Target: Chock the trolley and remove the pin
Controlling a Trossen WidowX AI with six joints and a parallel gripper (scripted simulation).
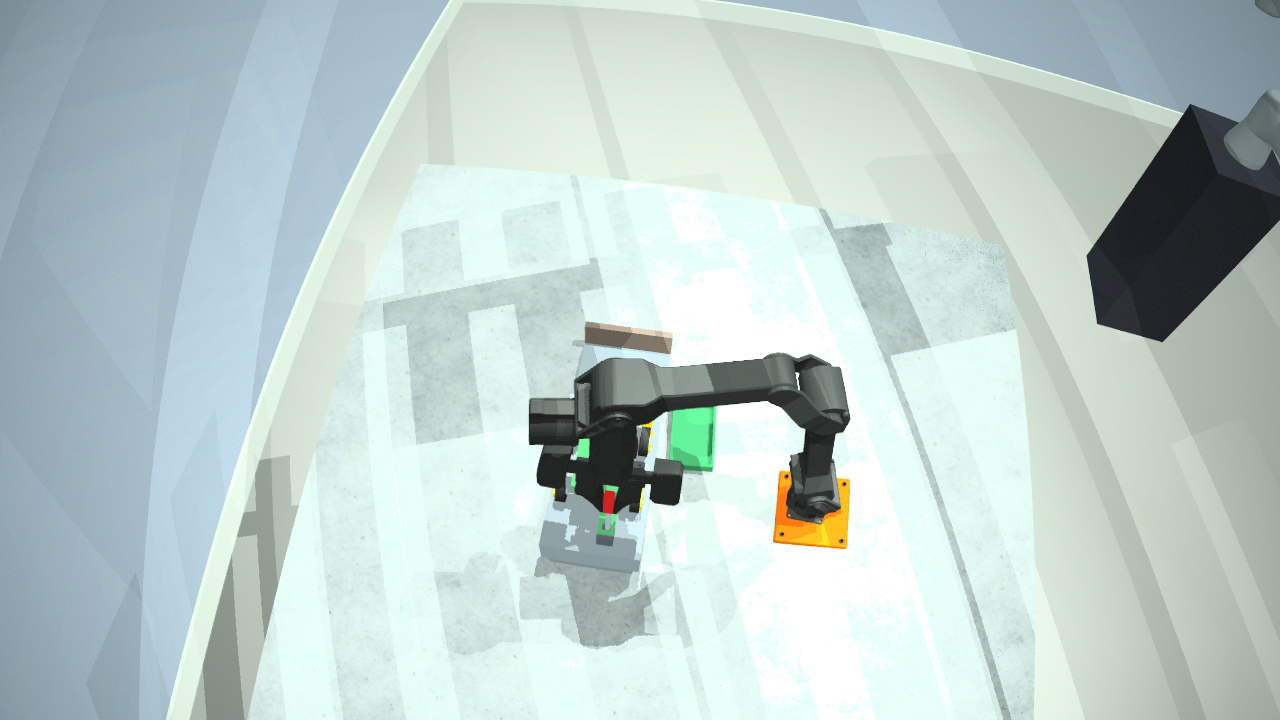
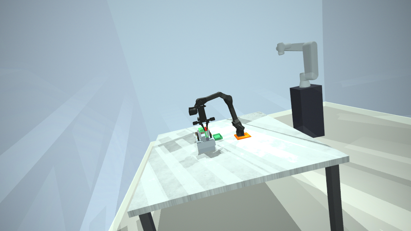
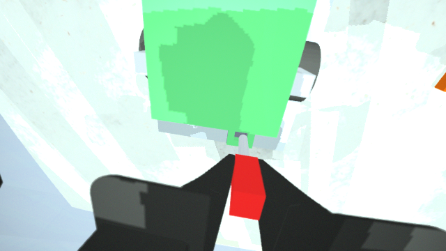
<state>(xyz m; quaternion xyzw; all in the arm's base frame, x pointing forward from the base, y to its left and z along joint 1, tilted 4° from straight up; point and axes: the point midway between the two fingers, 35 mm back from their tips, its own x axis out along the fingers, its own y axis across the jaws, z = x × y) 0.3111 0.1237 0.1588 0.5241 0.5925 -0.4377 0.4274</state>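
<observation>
Right now the yellow chock is 1 cm behind my gripper tip, 20 cm to the right of it and 8 cm below it. The rest, counted from my gripper tip: red-headed stop pin right at my gripper tip; then green-topped trolley 3 cm ahead, 9 cm to the right, 5 cm below; then grey ramp block 3 cm ahead, 10 cm to the right, 11 cm below.
</observation>
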